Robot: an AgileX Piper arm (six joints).
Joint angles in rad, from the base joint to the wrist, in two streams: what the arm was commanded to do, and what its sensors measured. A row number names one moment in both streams.
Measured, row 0:
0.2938 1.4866 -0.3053 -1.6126 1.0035 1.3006
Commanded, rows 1 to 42:
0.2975 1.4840 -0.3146 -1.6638 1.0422 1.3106
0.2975 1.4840 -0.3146 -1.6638 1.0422 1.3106
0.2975 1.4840 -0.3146 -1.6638 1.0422 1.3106
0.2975 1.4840 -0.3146 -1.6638 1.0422 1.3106
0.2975 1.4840 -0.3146 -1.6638 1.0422 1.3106
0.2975 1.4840 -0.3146 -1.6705 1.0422 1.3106
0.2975 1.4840 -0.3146 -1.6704 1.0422 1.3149
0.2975 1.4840 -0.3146 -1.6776 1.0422 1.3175
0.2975 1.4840 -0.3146 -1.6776 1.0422 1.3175
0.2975 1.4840 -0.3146 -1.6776 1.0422 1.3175
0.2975 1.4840 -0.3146 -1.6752 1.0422 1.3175
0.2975 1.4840 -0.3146 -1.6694 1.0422 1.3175
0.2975 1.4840 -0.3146 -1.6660 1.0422 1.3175
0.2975 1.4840 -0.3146 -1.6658 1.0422 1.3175
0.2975 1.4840 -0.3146 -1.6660 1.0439 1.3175
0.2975 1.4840 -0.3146 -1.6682 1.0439 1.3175
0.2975 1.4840 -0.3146 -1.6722 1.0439 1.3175
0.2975 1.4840 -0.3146 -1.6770 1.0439 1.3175
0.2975 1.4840 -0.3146 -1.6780 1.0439 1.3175
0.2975 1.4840 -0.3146 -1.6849 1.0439 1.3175
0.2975 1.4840 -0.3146 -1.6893 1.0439 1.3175
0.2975 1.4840 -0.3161 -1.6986 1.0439 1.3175
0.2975 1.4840 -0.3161 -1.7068 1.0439 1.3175
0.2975 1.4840 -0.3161 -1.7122 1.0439 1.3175
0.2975 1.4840 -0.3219 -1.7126 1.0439 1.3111
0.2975 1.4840 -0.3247 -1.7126 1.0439 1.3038
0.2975 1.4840 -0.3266 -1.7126 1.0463 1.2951
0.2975 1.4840 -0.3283 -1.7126 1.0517 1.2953
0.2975 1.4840 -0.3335 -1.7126 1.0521 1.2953
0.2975 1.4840 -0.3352 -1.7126 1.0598 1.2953
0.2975 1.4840 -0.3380 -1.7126 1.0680 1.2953
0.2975 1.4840 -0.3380 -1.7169 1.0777 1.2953
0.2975 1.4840 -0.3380 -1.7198 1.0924 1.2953
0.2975 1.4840 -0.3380 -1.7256 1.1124 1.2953
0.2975 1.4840 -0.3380 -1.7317 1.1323 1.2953
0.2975 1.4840 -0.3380 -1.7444 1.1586 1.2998
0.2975 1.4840 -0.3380 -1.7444 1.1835 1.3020
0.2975 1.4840 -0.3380 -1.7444 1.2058 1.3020
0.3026 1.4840 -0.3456 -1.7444 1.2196 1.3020
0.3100 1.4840 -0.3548 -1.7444 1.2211 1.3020
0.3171 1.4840 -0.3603 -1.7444 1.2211 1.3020
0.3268 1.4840 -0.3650 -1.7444 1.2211 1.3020
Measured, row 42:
0.3009 1.4880 -0.3390 -1.7229 1.1661 1.3010
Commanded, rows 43 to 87:
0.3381 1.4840 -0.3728 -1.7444 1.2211 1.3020
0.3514 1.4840 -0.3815 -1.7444 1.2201 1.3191
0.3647 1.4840 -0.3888 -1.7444 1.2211 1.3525
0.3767 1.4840 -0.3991 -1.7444 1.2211 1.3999
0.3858 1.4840 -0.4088 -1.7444 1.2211 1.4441
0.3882 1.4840 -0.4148 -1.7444 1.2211 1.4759
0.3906 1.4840 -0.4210 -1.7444 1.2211 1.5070
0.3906 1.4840 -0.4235 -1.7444 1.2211 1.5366
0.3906 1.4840 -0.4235 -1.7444 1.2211 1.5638
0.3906 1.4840 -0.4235 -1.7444 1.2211 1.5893
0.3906 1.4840 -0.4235 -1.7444 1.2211 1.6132
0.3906 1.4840 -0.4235 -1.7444 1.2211 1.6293
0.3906 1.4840 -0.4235 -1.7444 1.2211 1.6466
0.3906 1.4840 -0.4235 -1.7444 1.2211 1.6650
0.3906 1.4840 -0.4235 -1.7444 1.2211 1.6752
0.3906 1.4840 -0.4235 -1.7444 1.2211 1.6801
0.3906 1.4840 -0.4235 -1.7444 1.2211 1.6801
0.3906 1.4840 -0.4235 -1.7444 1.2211 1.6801
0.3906 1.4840 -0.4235 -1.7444 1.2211 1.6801
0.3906 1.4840 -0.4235 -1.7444 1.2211 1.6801
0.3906 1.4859 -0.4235 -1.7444 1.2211 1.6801
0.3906 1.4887 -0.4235 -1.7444 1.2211 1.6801
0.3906 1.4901 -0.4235 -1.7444 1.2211 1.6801
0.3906 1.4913 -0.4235 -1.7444 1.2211 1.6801
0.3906 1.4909 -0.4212 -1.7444 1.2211 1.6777
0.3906 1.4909 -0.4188 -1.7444 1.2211 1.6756
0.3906 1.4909 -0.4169 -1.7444 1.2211 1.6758
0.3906 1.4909 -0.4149 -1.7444 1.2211 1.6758
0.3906 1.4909 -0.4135 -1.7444 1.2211 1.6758
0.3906 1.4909 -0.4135 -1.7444 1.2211 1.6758
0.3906 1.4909 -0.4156 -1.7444 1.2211 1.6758
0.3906 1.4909 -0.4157 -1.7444 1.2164 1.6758
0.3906 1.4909 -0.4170 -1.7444 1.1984 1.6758
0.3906 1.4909 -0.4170 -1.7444 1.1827 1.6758
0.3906 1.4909 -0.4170 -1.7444 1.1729 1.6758
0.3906 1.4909 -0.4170 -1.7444 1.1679 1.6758
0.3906 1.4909 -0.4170 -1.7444 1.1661 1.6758
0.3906 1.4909 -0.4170 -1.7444 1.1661 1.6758
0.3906 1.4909 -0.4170 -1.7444 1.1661 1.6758
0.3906 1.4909 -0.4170 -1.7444 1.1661 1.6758
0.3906 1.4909 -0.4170 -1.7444 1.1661 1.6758
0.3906 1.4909 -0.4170 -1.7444 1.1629 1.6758
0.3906 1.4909 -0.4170 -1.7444 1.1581 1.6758
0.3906 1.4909 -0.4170 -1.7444 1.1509 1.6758
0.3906 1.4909 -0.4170 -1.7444 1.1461 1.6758
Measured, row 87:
0.3886 1.4903 -0.4177 -1.7268 1.1481 1.6691
